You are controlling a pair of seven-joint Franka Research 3 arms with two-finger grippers.
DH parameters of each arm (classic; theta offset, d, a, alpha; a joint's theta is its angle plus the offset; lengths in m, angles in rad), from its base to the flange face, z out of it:
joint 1: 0 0.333 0 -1.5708
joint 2: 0 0 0 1.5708
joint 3: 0 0.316 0.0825 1.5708
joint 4: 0 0 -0.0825 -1.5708
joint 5: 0 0.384 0 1.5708
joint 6: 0 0 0.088 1.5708
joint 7: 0 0.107 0 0
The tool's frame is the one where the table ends.
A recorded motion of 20 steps. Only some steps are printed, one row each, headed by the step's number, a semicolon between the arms.
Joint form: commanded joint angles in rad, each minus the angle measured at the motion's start. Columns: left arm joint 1, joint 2, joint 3, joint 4, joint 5, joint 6, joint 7; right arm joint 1, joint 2, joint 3, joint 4, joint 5, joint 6, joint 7.
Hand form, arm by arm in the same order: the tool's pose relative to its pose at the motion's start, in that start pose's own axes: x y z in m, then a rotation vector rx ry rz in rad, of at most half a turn. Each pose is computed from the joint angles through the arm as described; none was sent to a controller.
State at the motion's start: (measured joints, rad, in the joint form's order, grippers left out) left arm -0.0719 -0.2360 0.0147 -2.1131 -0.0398 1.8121 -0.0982; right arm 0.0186 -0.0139 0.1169 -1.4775 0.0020 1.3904 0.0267
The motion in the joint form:
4: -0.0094 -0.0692 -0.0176 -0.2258 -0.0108 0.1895 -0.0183; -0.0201 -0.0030 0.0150 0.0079 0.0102 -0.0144 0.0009
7: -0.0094 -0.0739 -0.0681 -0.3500 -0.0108 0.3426 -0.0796; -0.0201 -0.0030 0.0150 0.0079 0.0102 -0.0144 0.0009
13: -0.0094 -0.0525 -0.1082 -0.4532 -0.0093 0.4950 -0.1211; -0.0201 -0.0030 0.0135 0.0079 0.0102 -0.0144 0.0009
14: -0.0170 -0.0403 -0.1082 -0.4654 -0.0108 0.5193 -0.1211; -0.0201 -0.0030 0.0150 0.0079 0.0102 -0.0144 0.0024
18: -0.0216 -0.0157 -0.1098 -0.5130 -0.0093 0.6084 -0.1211; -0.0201 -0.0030 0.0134 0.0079 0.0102 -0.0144 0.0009
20: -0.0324 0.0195 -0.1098 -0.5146 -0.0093 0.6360 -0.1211; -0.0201 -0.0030 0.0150 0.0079 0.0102 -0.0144 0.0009
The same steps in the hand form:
4: -0.0268 0.0070 0.0604 -0.0057 0.0316 -0.0023; -0.0029 0.0013 -0.0038 0.0097 -0.0038 0.0041
7: -0.0395 0.0247 0.1041 0.0083 0.0660 -0.0214; -0.0029 0.0013 -0.0038 0.0097 -0.0038 0.0041
13: -0.0501 0.0361 0.1473 0.0175 0.0951 -0.0282; -0.0029 0.0021 -0.0038 0.0098 -0.0038 0.0056
14: -0.0509 0.0385 0.1557 0.0163 0.0946 -0.0221; -0.0029 0.0013 -0.0038 0.0097 -0.0038 0.0056
18: -0.0548 0.0381 0.1785 0.0146 0.1114 -0.0166; -0.0029 0.0022 -0.0038 0.0098 -0.0038 0.0057
20: -0.0528 0.0425 0.1914 0.0148 0.1018 -0.0064; -0.0029 0.0013 -0.0038 0.0097 -0.0038 0.0041

